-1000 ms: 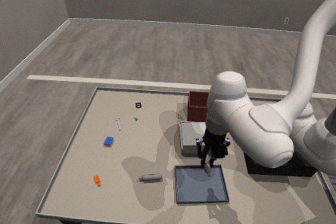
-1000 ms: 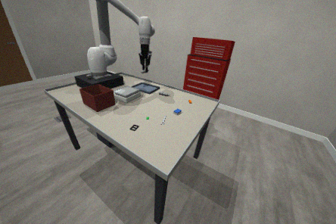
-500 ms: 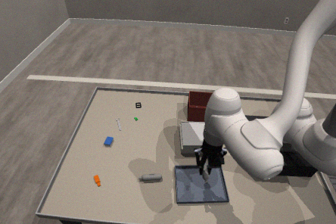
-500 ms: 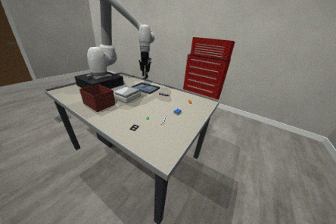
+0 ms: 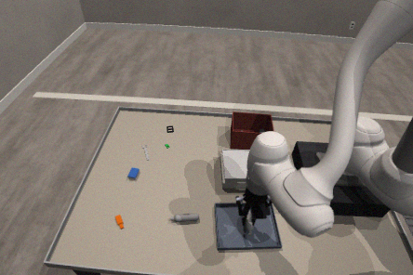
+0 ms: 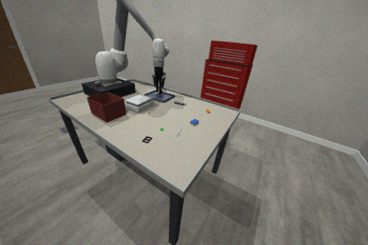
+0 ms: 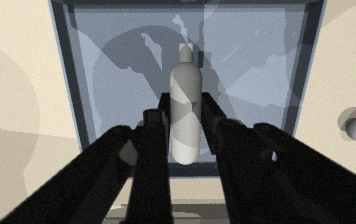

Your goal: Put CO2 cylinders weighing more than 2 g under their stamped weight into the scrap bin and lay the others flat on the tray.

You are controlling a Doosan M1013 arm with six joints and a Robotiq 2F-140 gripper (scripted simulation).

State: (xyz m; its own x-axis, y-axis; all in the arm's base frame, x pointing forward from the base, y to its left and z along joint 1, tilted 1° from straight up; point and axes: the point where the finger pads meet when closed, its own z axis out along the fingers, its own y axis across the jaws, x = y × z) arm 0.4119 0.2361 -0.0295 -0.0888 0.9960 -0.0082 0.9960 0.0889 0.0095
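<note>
My gripper is now 60 mm above the blue-grey tray. Also, from my hand: grey CO2 cylinder 20 mm to the left, 30 mm below; then scale plate 30 mm ahead, 270 mm to the right, 10 mm below; then white scale 10 mm ahead, 270 mm to the right, 30 mm below.
</note>
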